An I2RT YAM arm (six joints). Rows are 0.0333 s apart.
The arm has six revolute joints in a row. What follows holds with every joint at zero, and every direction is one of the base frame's. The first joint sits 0.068 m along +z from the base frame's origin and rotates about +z. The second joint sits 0.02 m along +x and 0.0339 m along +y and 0.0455 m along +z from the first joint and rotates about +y. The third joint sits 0.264 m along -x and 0.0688 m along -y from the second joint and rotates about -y. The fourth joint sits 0.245 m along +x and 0.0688 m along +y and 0.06 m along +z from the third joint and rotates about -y. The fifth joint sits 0.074 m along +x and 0.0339 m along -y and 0.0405 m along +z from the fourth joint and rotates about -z. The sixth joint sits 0.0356 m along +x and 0.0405 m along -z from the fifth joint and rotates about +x. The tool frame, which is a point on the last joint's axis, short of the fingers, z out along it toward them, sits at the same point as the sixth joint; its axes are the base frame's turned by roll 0, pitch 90 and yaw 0 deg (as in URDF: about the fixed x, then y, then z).
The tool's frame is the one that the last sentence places.
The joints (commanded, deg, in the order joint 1, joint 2, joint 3, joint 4, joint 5, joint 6), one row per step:
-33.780 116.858 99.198 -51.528 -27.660 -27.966
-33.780 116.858 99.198 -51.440 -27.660 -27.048
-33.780 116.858 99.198 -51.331 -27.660 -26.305
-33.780 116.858 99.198 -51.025 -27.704 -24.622
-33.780 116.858 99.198 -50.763 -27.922 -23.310
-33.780 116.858 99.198 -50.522 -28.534 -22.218
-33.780 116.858 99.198 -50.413 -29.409 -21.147
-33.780 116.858 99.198 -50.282 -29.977 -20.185
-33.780 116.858 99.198 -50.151 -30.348 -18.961
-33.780 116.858 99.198 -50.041 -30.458 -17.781
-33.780 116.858 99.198 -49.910 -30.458 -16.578
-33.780 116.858 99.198 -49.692 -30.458 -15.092
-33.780 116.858 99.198 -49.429 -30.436 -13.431
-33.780 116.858 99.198 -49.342 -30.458 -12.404
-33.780 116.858 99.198 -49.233 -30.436 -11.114
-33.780 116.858 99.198 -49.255 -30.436 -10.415
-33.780 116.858 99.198 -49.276 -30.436 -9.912
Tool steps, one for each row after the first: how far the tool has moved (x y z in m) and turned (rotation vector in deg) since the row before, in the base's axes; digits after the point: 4 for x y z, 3 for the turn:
0.0001 -0.0001 0.0001 0.429 0.120 -0.760
0.0002 -0.0001 0.0001 0.327 0.065 -0.615
0.0004 -0.0003 0.0002 0.746 0.074 -1.374
0.0004 -0.0001 0.0002 0.716 -0.058 -1.000
0.0005 0.0001 0.0003 0.921 -0.285 -0.668
0.0003 0.0003 0.0003 1.193 -0.305 -0.544
0.0003 0.0002 0.0003 0.890 -0.180 -0.562
0.0003 0.0001 0.0002 0.886 -0.010 -0.841
0.0002 0.0000 0.0001 0.676 0.134 -0.900
0.0002 -0.0001 0.0001 0.594 0.179 -0.959
0.0003 -0.0002 0.0002 0.706 0.172 -1.183
0.0004 -0.0003 0.0002 0.766 0.184 -1.329
0.0001 -0.0001 0.0001 0.545 0.157 -0.807
0.0001 -0.0001 0.0001 0.648 0.222 -1.032
0.0000 0.0000 0.0000 0.406 0.181 -0.554
0.0000 0.0000 0.0000 0.295 0.135 -0.399

